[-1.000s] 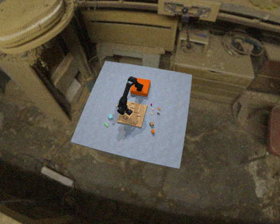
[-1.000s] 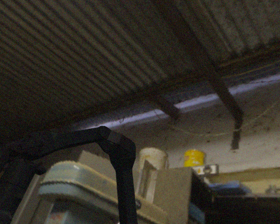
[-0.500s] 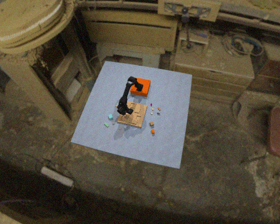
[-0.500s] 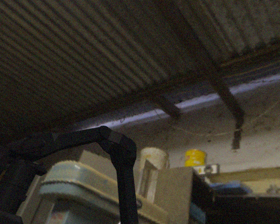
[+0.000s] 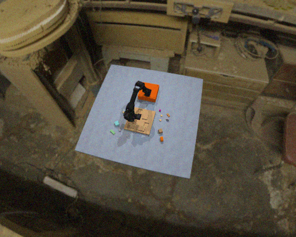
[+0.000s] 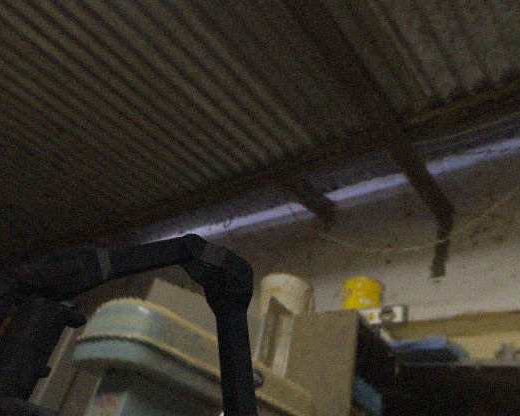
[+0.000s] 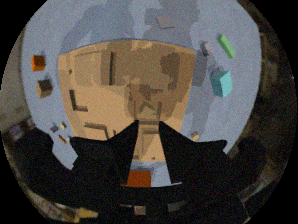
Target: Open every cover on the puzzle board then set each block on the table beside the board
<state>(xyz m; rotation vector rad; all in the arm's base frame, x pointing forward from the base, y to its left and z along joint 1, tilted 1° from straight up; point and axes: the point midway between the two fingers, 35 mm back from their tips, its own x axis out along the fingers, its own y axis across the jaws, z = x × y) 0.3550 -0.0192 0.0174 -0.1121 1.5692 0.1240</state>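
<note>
My gripper tip is 2 cm past the tan puzzle board, 5 cm to the right of it and 4 cm above it. The rest, counted from my gripper tip: magenta piece (24 cm behind, 23 cm to the left, 5 cm below); then green block (22 cm ahead, 16 cm to the right, 5 cm below); then cyan block (11 cm ahead, 16 cm to the right, 4 cm below).
</note>
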